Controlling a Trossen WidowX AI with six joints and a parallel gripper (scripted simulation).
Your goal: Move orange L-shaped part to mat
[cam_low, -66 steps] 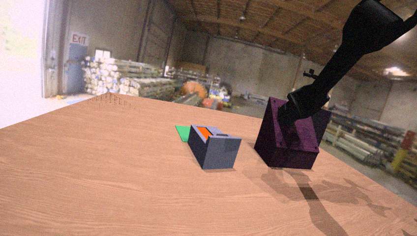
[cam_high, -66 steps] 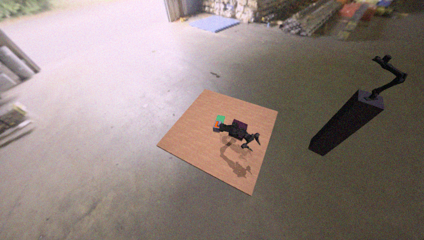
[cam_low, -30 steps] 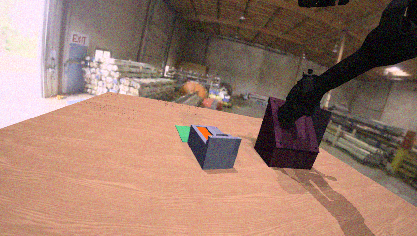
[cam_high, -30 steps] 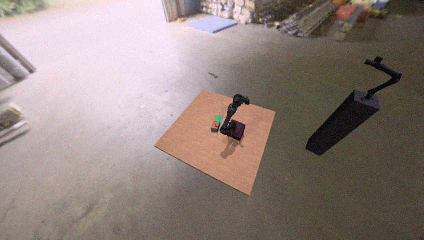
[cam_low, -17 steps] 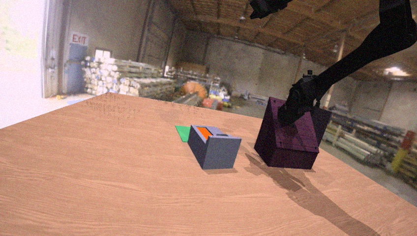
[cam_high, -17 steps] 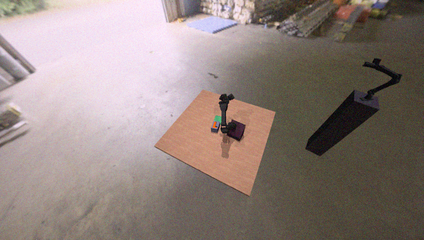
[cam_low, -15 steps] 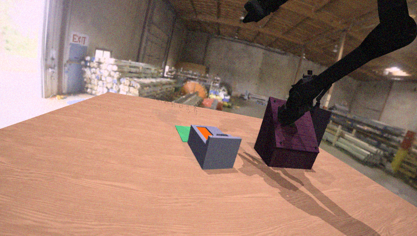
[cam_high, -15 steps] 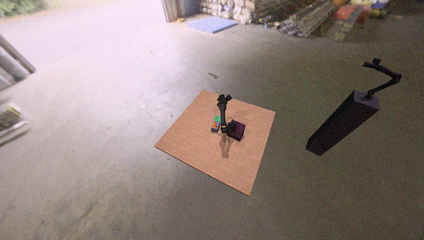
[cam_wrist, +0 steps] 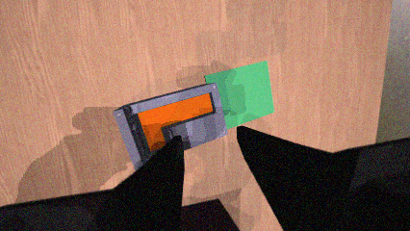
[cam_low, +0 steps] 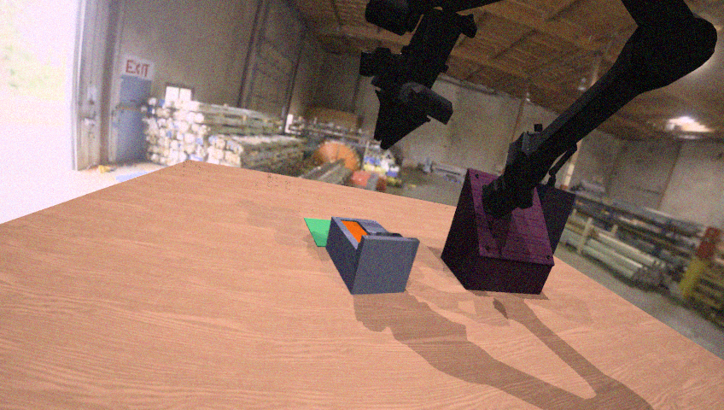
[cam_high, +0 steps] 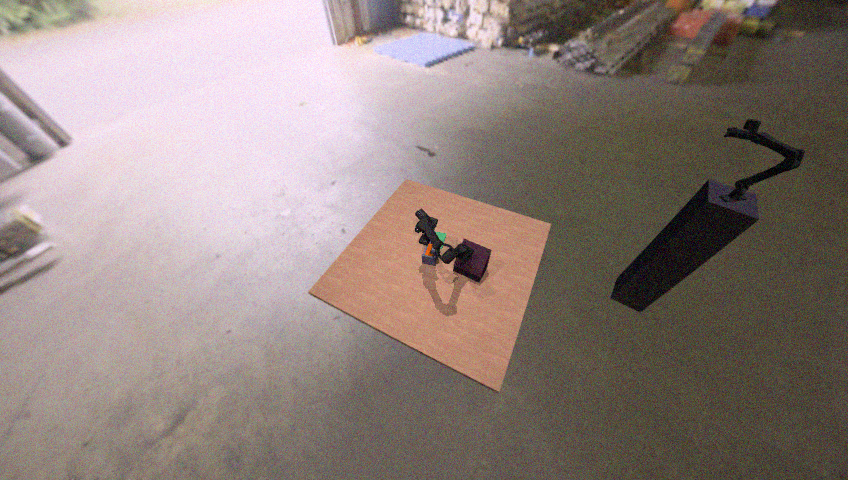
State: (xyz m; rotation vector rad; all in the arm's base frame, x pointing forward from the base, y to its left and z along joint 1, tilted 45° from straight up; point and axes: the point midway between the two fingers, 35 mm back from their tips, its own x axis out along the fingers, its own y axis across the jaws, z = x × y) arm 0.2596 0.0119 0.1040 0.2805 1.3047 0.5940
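The orange L-shaped part lies 20 mm behind my gripper tip and 160 mm below it. The rest, counted from my gripper tip: green mat (40 mm ahead, 150 mm to the right, 220 mm below).
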